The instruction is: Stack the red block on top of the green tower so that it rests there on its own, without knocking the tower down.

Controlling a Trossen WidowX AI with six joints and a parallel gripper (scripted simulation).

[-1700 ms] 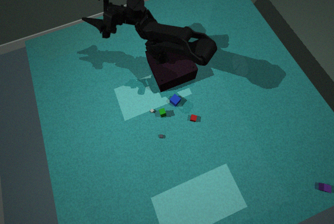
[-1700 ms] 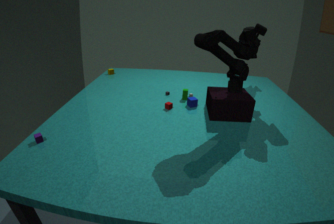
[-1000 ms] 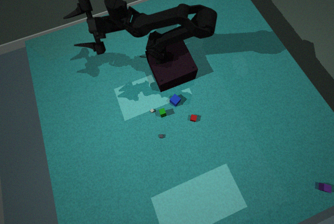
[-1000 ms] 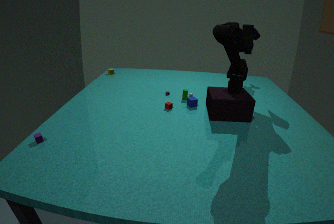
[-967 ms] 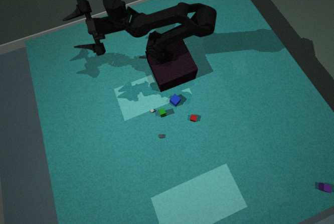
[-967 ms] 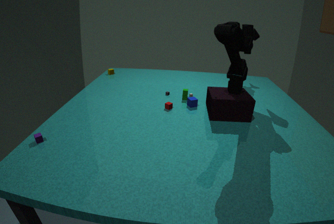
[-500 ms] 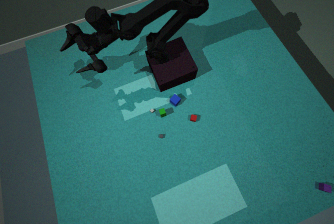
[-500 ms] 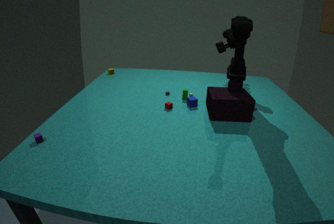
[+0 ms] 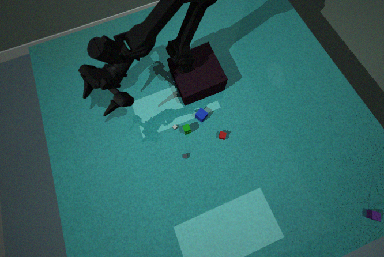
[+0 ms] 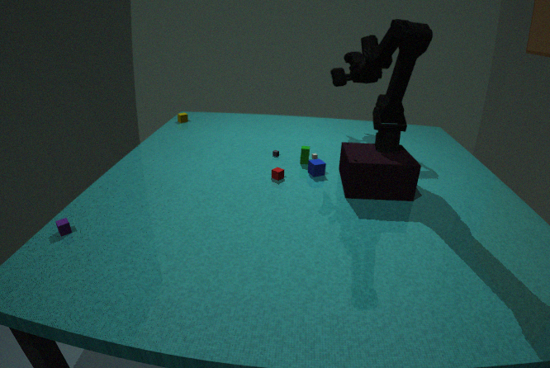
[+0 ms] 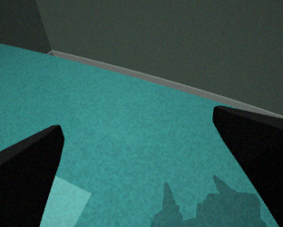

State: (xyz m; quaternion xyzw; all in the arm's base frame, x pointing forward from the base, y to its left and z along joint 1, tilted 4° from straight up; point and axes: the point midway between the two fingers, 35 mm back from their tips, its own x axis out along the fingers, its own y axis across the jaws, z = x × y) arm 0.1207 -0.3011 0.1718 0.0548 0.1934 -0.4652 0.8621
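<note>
My gripper tip is 17 cm short of the red block, 40 cm to the right of it and 21 cm above it. The rest, counted from my gripper tip: small white cube (8 cm ahead, 23 cm to the left, 22 cm below); small grey cube (21 cm ahead, 24 cm to the left, 22 cm below); blue block (6 cm ahead, 35 cm to the left, 21 cm below).
</note>
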